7 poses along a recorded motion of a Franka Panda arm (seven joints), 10 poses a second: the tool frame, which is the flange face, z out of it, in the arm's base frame.
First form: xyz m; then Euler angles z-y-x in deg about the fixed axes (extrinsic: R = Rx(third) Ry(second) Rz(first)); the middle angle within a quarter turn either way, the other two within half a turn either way.
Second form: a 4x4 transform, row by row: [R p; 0 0 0 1], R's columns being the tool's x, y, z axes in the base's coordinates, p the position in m. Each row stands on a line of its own. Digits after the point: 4 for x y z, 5 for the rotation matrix.
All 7 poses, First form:
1: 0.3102 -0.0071 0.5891 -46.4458 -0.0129 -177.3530
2: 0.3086 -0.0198 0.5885 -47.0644 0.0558 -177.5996
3: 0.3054 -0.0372 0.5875 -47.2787 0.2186 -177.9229
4: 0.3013 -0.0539 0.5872 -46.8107 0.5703 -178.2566
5: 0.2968 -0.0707 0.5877 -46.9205 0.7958 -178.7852
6: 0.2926 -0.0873 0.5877 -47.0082 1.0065 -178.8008
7: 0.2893 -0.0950 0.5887 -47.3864 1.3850 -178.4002
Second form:
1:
0.68904 0.72472 -0.00023 0.3102
0.72396 -0.68830 0.04618 -0.0071
0.03331 -0.03198 -0.99893 0.5891
0 0 0 1

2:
0.68118 0.73212 0.00097 0.3086
0.73145 -0.68061 0.04188 -0.0198
0.03133 -0.02782 -0.99912 0.5885
0 0 0 1

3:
0.67843 0.73466 0.00382 0.3054
0.73409 -0.67809 0.03624 -0.0372
0.02921 -0.02179 -0.99934 0.5875
0 0 0 1

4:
0.68438 0.72906 0.00995 0.3013
0.72855 -0.68431 0.03042 -0.0539
0.02899 -0.01357 -0.99949 0.5872
0 0 0 1

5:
0.68295 0.73034 0.01389 0.2968
0.73004 -0.68307 0.02120 -0.0707
0.02497 -0.00434 -0.99968 0.5877
0 0 0 1

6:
0.68179 0.73134 0.01757 0.2926
0.73104 -0.68201 0.02093 -0.0873
0.02728 -0.00143 -0.99963 0.5877
0 0 0 1

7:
0.67685 0.73572 0.02417 0.2893
0.73519 -0.67728 0.02791 -0.0950
0.03690 -0.00112 -0.99932 0.5887
0 0 0 1

